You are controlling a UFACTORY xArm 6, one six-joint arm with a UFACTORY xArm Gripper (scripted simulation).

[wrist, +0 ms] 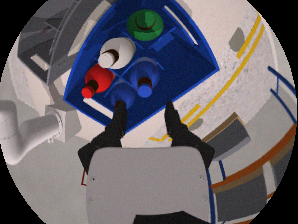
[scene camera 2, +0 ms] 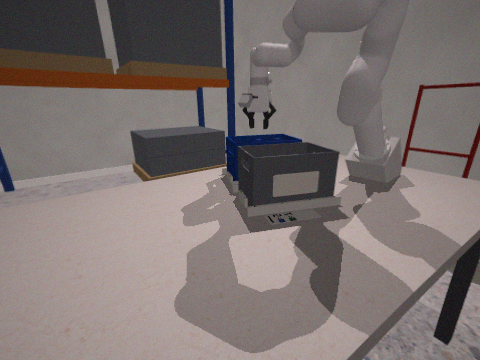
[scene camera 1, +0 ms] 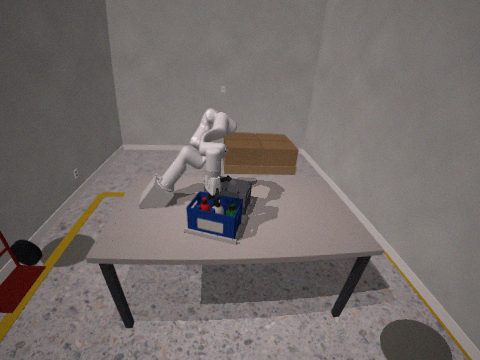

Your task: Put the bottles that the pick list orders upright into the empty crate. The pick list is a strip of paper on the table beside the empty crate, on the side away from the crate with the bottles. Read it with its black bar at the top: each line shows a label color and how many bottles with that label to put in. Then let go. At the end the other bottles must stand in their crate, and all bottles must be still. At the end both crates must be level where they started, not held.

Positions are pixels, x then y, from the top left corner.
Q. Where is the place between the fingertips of my gripper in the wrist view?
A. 145,108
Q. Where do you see a dark grey crate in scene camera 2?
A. At 273,173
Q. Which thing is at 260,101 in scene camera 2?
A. My gripper.
